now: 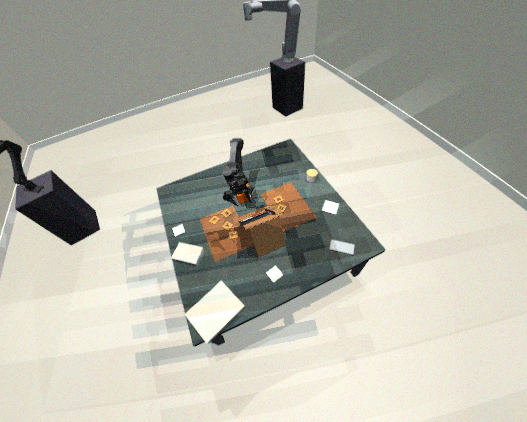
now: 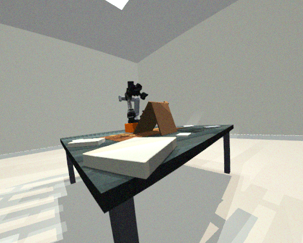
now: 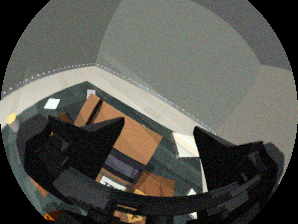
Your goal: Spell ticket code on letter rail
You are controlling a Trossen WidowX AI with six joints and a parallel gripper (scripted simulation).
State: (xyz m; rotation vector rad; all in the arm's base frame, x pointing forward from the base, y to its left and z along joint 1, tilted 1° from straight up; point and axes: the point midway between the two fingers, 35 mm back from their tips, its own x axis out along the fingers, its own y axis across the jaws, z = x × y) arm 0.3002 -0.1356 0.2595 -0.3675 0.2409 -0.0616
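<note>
My gripper tip is 7 cm past the white ticket, 1 cm to the right of it and 26 cm above it. The rest, counted from my gripper tip: yellow letter tile (6 cm behind, 29 cm to the left, 35 cm below); flat white slab (13 cm behind, 44 cm to the right, 34 cm below); mat (13 cm behind, 10 cm to the left, 35 cm below).
</note>
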